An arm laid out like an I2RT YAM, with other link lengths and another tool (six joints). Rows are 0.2 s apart.
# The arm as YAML. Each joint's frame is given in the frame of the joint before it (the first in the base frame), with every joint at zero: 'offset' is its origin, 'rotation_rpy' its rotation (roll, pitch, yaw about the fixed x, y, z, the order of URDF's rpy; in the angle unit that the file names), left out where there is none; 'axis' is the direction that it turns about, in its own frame. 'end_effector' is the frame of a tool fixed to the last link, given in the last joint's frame.
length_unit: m
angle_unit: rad
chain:
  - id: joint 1
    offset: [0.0, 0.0, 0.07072]
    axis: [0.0, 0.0, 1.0]
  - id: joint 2
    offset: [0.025, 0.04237, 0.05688]
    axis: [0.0, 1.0, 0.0]
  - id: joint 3
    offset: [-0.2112, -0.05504, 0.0]
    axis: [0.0, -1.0, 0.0]
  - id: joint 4
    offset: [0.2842, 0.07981, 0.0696]
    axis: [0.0, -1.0, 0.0]
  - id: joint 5
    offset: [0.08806, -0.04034, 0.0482]
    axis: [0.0, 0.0, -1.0]
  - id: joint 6
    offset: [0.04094, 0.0, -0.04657]
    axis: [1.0, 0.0, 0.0]
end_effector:
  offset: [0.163, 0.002, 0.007]
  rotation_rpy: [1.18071, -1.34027, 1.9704]
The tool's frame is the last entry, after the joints.
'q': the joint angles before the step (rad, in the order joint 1, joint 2, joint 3, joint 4, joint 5, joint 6). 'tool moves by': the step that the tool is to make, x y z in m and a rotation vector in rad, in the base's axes. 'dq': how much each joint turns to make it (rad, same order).
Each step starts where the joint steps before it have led.
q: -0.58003, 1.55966, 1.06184, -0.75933, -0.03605, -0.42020
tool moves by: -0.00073, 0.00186, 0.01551, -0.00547, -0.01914, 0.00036
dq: 0.00000, -0.04807, 0.00076, -0.02977, -0.00572, 0.00154
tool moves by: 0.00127, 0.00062, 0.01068, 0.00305, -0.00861, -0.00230
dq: -0.00001, -0.01332, 0.02215, -0.02974, -0.00611, 0.00456
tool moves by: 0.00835, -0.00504, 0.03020, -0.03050, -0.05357, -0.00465
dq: 0.00001, -0.04811, 0.03543, -0.02173, -0.00190, 0.00574
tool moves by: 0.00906, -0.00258, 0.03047, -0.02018, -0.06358, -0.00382
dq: -0.00037, -0.04347, 0.03589, -0.01451, -0.01487, 0.01068
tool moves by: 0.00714, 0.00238, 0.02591, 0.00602, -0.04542, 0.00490
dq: 0.00036, -0.01717, 0.05455, -0.03624, -0.02862, 0.00991
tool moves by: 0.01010, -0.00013, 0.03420, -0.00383, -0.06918, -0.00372
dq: -0.00038, -0.01908, 0.06597, -0.02288, -0.02824, 0.02059
